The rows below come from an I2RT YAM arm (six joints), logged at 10 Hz.
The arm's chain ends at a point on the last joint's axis. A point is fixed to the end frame.
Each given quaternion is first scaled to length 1.
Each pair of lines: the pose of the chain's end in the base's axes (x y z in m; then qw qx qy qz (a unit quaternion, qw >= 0)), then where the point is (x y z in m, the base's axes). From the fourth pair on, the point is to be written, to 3 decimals.
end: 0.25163 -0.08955 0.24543 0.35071 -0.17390 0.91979 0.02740
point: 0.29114 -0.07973 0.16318
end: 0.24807 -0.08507 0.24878 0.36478 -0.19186 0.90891 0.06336
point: 0.28854 -0.06799 0.16820
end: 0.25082 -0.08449 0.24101 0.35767 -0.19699 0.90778 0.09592
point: 0.28868 -0.06180 0.16054
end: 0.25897 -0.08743 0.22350 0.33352 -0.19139 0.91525 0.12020
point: 0.292 -0.061 0.142
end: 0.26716 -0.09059 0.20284 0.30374 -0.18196 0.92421 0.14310
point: 0.294 -0.062 0.120
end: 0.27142 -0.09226 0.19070 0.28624 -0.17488 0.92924 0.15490
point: 0.295 -0.062 0.107
